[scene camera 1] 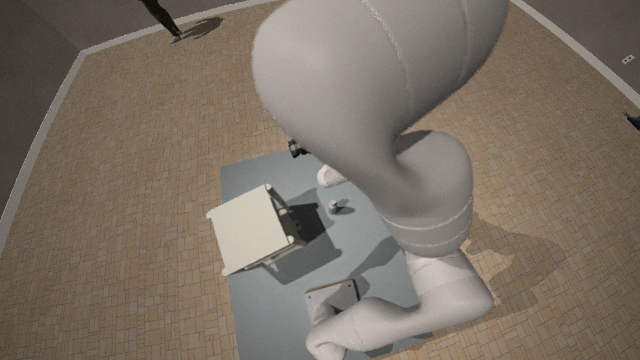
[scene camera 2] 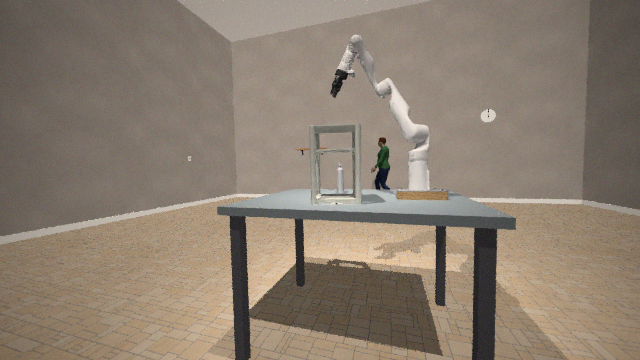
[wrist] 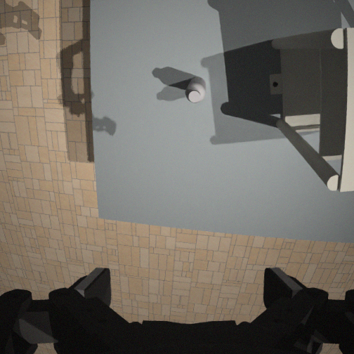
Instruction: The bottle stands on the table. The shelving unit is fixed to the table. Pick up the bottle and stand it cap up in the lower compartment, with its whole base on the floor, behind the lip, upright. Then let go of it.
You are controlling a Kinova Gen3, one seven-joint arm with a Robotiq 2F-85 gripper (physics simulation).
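Places are measured from the arm's base along level axes (x left, y back, z up), in centimetres.
Where they show: gripper, fingertip midpoint: (scene camera 2: 332, 95); arm's base at its link origin: (scene camera 1: 324, 314) (scene camera 2: 418, 189).
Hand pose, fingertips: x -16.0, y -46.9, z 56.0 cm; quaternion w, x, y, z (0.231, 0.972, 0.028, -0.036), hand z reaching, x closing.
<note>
Things, the pixels of their centre, and the offset from my fingertips.
- pale bottle at the middle of its body: (scene camera 1: 332, 207) (scene camera 2: 340, 178) dx -1.7, dy +3.7, dz -50.6 cm
- off-white shelving unit at the middle of its body: (scene camera 1: 264, 232) (scene camera 2: 335, 164) dx +29.7, dy +7.1, dz -42.5 cm
The pale bottle (scene camera 1: 333, 207) (scene camera 2: 340, 180) (wrist: 195, 90) stands upright, cap up, on the blue-grey table (scene camera 1: 270, 310) (scene camera 2: 270, 212) (wrist: 150, 175), beside the shelving unit and outside it. The off-white shelving unit (scene camera 1: 250, 230) (scene camera 2: 357, 165) (wrist: 307, 150) stands on the table; its top board hides much of its inside from above. In the scene camera 2 view the bottle shows through its frame. My gripper (scene camera 1: 293, 149) (scene camera 2: 333, 94) (wrist: 186, 286) is open and empty, high above the table and well above the shelving unit's top. It is apart from the bottle.
The arm's base block (scene camera 1: 340, 294) (scene camera 2: 422, 195) is on the table. A corner post (wrist: 280, 45) of the unit rises on the bottle's side. The table edge (wrist: 165, 227) lies beyond the bottle in the wrist view. A person in green (scene camera 2: 383, 157) is in the background.
</note>
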